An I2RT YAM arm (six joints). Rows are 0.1 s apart.
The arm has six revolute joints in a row. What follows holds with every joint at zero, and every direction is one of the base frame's.
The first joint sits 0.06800 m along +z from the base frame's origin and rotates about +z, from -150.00 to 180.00 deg.
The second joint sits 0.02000 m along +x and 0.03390 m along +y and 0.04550 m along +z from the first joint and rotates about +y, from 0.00 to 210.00 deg.
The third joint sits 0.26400 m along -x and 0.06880 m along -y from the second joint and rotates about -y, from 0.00 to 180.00 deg.
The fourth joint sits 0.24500 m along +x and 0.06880 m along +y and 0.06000 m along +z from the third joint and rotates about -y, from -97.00 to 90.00 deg.
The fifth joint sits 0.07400 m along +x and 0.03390 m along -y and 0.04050 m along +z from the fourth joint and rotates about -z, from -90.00 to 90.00 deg.
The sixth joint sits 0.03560 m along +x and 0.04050 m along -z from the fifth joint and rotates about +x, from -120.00 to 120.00 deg.
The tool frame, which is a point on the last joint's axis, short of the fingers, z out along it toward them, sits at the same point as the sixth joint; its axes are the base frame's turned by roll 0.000, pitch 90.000 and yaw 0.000 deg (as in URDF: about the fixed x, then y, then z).
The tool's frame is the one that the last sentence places.
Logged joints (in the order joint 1, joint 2, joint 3, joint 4, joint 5, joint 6), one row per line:
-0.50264 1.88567 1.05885 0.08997 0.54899 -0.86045
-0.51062 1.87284 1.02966 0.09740 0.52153 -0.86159
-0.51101 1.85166 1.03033 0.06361 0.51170 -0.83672
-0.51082 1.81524 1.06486 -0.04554 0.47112 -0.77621
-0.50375 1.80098 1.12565 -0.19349 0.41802 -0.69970
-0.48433 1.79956 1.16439 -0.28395 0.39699 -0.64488
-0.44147 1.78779 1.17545 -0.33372 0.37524 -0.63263
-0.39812 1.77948 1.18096 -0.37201 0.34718 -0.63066
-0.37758 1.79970 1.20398 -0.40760 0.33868 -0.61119
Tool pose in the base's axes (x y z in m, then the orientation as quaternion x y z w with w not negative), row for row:
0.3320 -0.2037 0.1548 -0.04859 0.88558 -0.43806 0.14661
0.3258 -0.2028 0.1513 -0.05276 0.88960 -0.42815 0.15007
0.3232 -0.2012 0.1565 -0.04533 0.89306 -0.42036 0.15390
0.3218 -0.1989 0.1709 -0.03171 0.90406 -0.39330 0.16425
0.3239 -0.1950 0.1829 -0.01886 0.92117 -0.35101 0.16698
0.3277 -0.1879 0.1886 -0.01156 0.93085 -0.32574 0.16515
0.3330 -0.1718 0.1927 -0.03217 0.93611 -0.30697 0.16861
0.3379 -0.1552 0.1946 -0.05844 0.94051 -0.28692 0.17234
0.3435 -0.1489 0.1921 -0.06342 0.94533 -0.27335 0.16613
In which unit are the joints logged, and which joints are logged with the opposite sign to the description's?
The joints are logged in radians. Opposite sign: none.
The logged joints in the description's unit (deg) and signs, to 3 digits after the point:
-28.799 108.041 60.668 5.155 31.455 -49.300
-29.256 107.306 58.995 5.581 29.881 -49.365
-29.279 106.092 59.034 3.645 29.318 -47.941
-29.268 104.006 61.012 -2.609 26.993 -44.474
-28.863 103.189 64.495 -11.086 23.951 -40.090
-27.750 103.107 66.715 -16.269 22.746 -36.949
-25.294 102.433 67.348 -19.121 21.500 -36.247
-22.811 101.957 67.664 -21.315 19.892 -36.134
-21.634 103.115 68.983 -23.354 19.405 -35.019

